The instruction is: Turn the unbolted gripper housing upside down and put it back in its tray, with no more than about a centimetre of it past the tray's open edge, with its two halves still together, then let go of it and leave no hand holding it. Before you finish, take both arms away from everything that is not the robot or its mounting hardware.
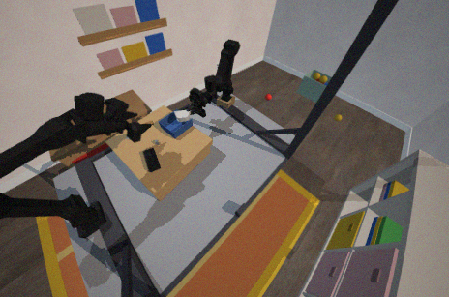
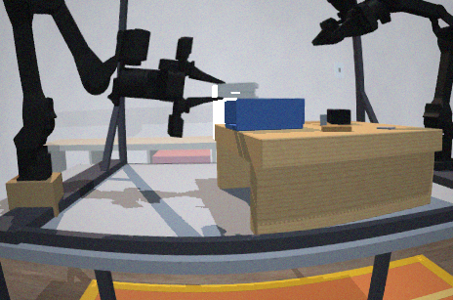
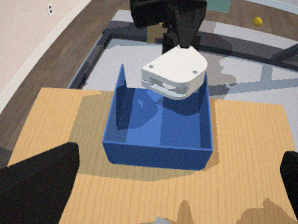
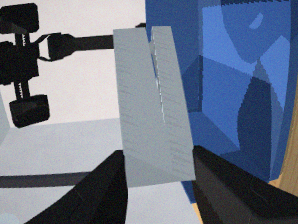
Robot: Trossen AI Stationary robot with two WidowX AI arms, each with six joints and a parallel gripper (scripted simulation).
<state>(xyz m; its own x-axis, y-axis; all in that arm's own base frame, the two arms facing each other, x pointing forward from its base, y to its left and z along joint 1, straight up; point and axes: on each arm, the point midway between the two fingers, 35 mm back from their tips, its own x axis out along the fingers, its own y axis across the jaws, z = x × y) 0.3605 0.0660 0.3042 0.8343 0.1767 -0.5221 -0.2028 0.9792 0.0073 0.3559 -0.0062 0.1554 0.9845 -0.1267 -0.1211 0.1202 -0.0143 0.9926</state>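
The blue tray is 13 cm to the left of my right hand, 6 cm below it and 3 cm ahead of it. Also, from my right hand: wooden block: 22 cm to the left, 13 cm below, 3 cm ahead.
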